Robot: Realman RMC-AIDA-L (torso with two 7-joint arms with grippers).
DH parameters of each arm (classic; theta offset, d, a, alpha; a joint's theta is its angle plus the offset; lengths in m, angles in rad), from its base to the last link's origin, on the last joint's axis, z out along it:
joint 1: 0 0.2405 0 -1.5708
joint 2: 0 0 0 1.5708
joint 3: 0 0.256 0 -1.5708
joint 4: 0 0 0 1.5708
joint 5: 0 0.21 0 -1.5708
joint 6: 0 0 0 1.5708
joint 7: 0 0.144 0 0
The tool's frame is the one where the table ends.
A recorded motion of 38 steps. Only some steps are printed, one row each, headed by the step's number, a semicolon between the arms.
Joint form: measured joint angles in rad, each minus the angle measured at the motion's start. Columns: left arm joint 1, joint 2, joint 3, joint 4, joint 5, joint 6, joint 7; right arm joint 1, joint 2, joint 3, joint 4, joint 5, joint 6, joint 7.
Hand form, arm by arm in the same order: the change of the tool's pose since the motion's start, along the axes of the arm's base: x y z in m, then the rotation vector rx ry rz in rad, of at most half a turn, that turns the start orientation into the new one. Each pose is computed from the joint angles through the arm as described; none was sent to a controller.
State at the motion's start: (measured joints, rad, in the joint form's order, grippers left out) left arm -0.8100 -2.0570 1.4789 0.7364 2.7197 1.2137 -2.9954; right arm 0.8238 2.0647 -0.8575 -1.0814 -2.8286 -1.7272 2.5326
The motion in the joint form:
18: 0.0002 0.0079 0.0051 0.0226 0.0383 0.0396 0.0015; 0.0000 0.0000 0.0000 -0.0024 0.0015 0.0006 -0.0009
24: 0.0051 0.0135 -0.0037 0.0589 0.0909 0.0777 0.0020; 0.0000 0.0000 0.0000 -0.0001 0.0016 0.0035 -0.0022
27: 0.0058 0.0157 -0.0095 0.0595 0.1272 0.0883 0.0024; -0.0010 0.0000 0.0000 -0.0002 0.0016 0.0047 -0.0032
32: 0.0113 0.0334 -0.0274 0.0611 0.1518 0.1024 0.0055; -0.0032 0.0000 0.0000 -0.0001 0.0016 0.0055 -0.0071
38: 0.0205 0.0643 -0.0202 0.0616 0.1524 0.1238 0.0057; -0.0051 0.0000 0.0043 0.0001 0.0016 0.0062 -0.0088
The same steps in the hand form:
18: -0.0014 0.0001 0.0082 -0.0171 0.0480 -0.0078; -0.0005 0.0003 0.0003 0.0019 0.0008 0.0031
24: -0.0020 0.0020 0.0190 -0.0176 0.0960 -0.0186; -0.0002 0.0005 0.0000 0.0022 0.0009 0.0040
27: -0.0062 0.0023 0.0243 -0.0176 0.1312 -0.0174; 0.0002 0.0005 0.0000 0.0030 0.0006 0.0044
32: -0.0140 0.0041 0.0365 -0.0043 0.1589 -0.0016; 0.0010 0.0001 0.0000 0.0019 0.0001 0.0060
38: -0.0235 0.0039 0.0506 -0.0016 0.1899 0.0207; 0.0021 -0.0001 0.0004 0.0043 0.0026 0.0037

